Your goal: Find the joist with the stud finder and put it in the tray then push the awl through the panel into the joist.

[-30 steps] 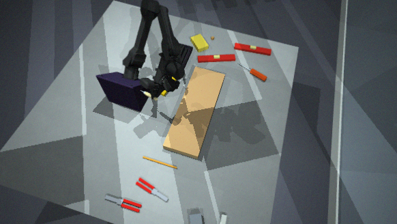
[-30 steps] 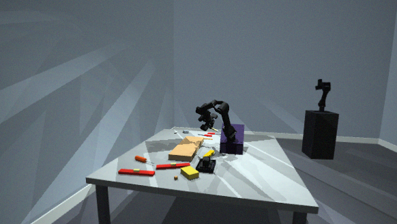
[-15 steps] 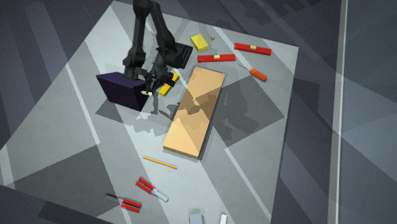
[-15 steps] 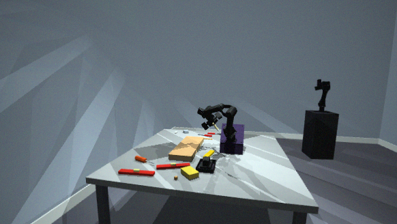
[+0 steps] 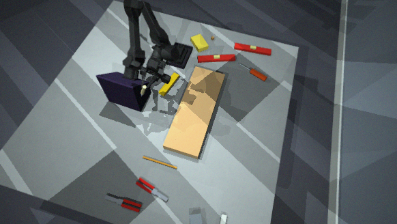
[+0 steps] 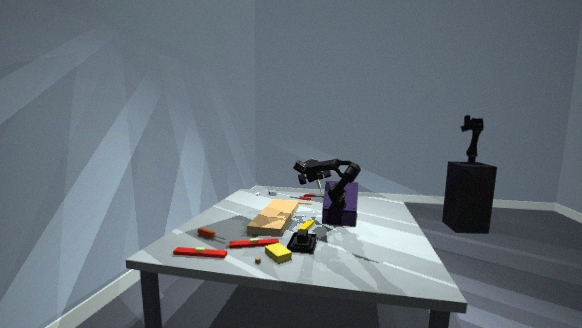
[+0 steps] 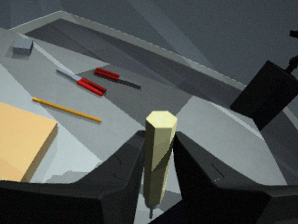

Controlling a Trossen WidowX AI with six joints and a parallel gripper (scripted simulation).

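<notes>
My gripper tip is now 20 mm past the awl, 10 mm to the right of it and 50 mm above it. The rest, counted from my gripper tip: stud finder 60 mm ahead, 440 mm to the left, 200 mm below; pencil 120 mm ahead, 250 mm to the right, 240 mm below; yellow bar 50 mm ahead, 210 mm to the left, 240 mm below.
</notes>
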